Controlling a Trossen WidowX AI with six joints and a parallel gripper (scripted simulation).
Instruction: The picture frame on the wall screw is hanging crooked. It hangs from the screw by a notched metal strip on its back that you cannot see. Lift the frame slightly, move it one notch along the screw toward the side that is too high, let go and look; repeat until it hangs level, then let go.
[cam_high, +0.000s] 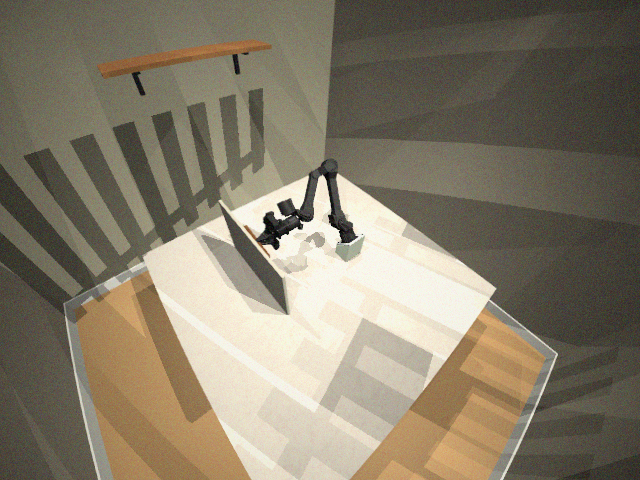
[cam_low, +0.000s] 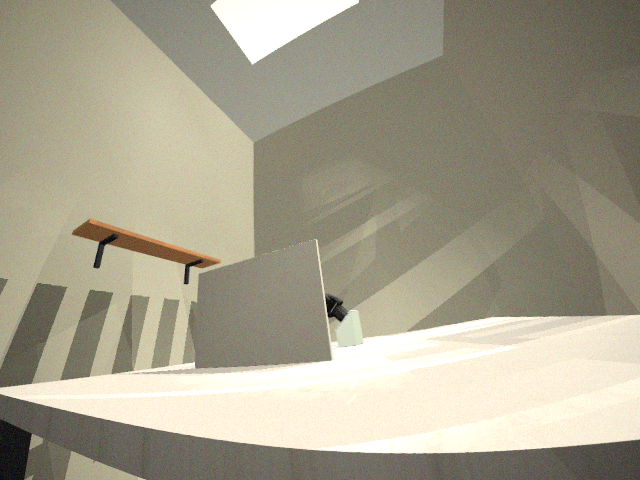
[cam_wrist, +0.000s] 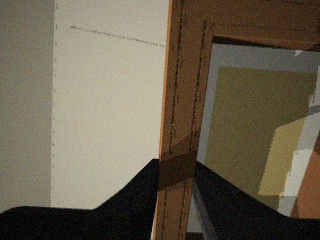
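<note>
Right now my gripper tip is 1 cm short of the wooden picture frame, 1 cm to the left of it and 5 cm above it. Also, from my gripper tip: upright wall panel: 2 cm ahead, 1 cm to the left, 7 cm below.
</note>
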